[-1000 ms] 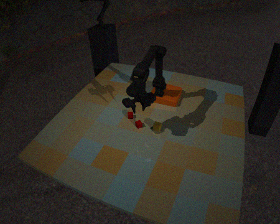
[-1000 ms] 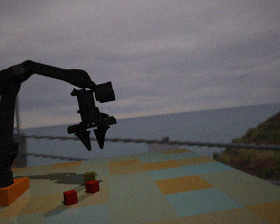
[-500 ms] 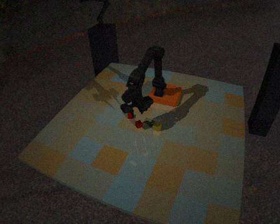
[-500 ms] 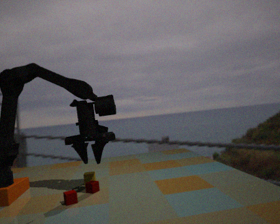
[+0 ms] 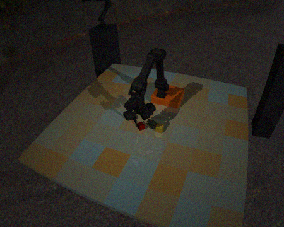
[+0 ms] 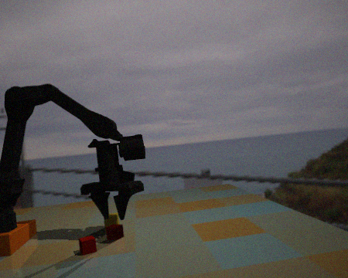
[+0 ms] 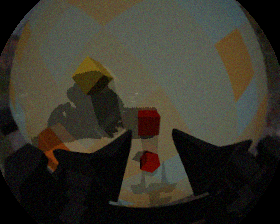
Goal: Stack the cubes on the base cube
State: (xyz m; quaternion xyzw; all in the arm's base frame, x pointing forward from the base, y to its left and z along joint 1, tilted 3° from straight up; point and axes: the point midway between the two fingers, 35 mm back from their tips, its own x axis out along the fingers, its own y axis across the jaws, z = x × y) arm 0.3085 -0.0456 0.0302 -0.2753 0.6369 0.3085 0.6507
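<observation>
Now: gripper tip 20 mm past the yellow base cube, 120 mm to the right of it and 30 mm above it. From my gripper tip the other things lie so: red cube 70 mm behind, 80 mm to the right, 40 mm below.
</observation>
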